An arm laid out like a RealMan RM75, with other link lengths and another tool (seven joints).
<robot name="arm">
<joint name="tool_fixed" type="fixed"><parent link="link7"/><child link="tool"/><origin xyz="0.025 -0.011 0.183" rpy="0 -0.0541 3.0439"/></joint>
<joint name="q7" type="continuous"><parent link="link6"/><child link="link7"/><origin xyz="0 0 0.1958"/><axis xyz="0 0 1"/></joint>
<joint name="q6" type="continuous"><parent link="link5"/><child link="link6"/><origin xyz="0 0 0"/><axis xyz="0 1 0"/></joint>
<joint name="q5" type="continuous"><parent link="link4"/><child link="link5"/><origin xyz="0 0 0.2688"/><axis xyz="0 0 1"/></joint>
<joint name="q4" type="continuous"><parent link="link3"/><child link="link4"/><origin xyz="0 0 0"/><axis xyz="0 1 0"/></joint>
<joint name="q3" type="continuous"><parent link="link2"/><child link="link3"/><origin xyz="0 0 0.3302"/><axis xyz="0 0 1"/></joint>
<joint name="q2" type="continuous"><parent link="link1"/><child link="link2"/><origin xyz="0 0 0"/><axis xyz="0 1 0"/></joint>
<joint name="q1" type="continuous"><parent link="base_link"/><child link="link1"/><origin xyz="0 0 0.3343"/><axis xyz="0 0 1"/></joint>
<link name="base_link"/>
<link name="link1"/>
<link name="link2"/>
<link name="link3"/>
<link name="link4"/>
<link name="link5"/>
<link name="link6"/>
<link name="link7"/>
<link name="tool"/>
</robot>
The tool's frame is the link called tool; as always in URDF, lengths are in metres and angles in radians. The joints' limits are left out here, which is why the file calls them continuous.
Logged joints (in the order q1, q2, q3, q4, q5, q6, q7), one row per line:
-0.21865 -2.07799 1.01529 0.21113 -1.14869 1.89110 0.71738
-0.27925 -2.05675 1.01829 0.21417 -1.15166 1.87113 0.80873
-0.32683 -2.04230 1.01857 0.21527 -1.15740 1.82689 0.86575
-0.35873 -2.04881 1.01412 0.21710 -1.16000 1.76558 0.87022
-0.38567 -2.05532 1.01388 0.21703 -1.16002 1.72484 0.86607
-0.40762 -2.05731 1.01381 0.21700 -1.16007 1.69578 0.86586
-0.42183 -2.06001 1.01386 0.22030 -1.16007 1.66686 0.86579
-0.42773 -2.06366 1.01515 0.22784 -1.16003 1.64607 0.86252
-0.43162 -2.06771 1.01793 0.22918 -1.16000 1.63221 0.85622
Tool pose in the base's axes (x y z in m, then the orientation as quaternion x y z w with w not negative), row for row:
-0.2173 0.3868 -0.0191 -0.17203 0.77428 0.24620 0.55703
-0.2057 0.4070 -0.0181 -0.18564 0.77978 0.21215 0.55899
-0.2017 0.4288 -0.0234 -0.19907 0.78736 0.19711 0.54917
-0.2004 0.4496 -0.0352 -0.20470 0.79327 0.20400 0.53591
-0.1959 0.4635 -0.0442 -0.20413 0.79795 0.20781 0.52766
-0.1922 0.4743 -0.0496 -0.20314 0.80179 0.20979 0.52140
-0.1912 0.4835 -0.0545 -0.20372 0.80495 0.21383 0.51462
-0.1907 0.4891 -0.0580 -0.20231 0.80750 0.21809 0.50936
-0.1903 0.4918 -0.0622 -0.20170 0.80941 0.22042 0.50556
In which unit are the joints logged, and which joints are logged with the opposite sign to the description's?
The joints are logged in radians. Opposite sign: q5, q7.
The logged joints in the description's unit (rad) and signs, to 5 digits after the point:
-0.21865 -2.07799 1.01529 0.21113 1.14869 1.89110 -0.71738
-0.27925 -2.05675 1.01829 0.21417 1.15166 1.87113 -0.80873
-0.32683 -2.04230 1.01857 0.21527 1.15740 1.82689 -0.86575
-0.35873 -2.04881 1.01412 0.21710 1.16000 1.76558 -0.87022
-0.38567 -2.05532 1.01388 0.21703 1.16002 1.72484 -0.86607
-0.40762 -2.05731 1.01381 0.21700 1.16007 1.69578 -0.86586
-0.42183 -2.06001 1.01386 0.22030 1.16007 1.66686 -0.86579
-0.42773 -2.06366 1.01515 0.22784 1.16003 1.64607 -0.86252
-0.43162 -2.06771 1.01793 0.22918 1.16000 1.63221 -0.85622

